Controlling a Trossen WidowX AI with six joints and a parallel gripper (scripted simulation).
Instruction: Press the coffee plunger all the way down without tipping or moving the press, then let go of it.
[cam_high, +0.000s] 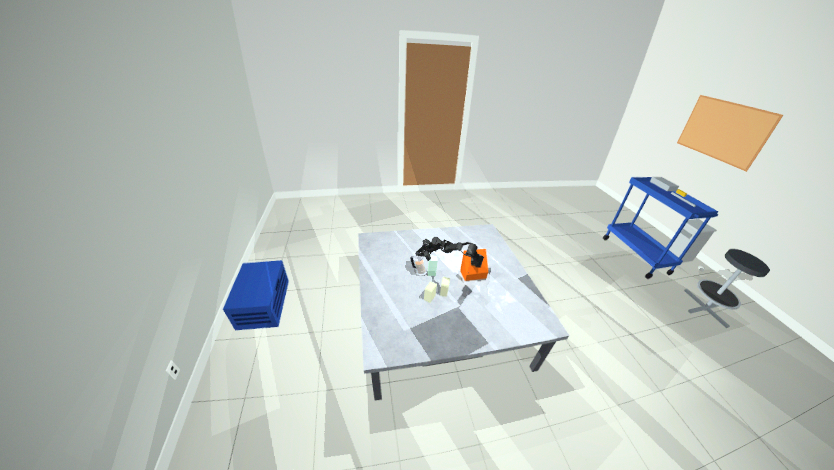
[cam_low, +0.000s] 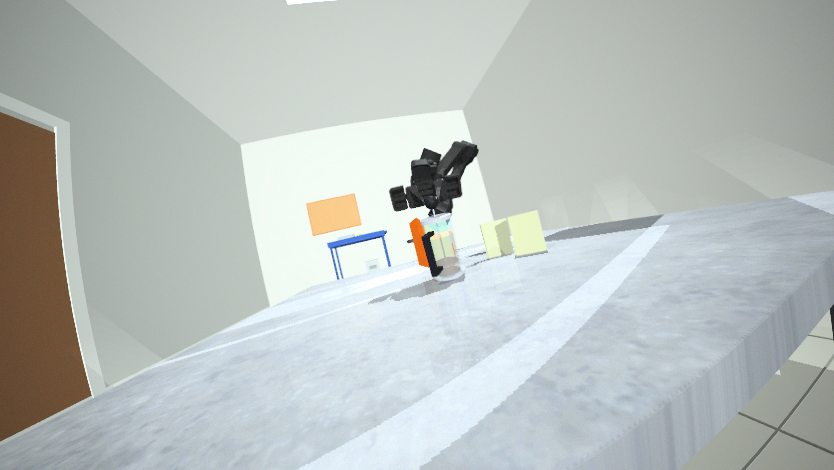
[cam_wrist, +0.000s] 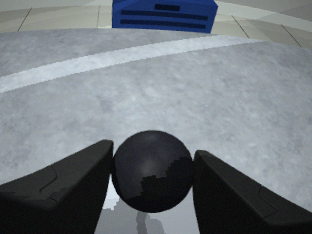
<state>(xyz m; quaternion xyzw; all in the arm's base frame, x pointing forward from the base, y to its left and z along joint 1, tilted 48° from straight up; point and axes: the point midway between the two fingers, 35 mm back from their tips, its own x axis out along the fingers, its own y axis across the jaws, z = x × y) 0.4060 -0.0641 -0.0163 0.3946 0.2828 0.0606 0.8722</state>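
My gripper tip is now 9 cm above the glass coffee press and 1 cm past it. The rest, counted from my gripper tip: pale green bottle 12 cm behind, 11 cm below, 2 cm to the left.
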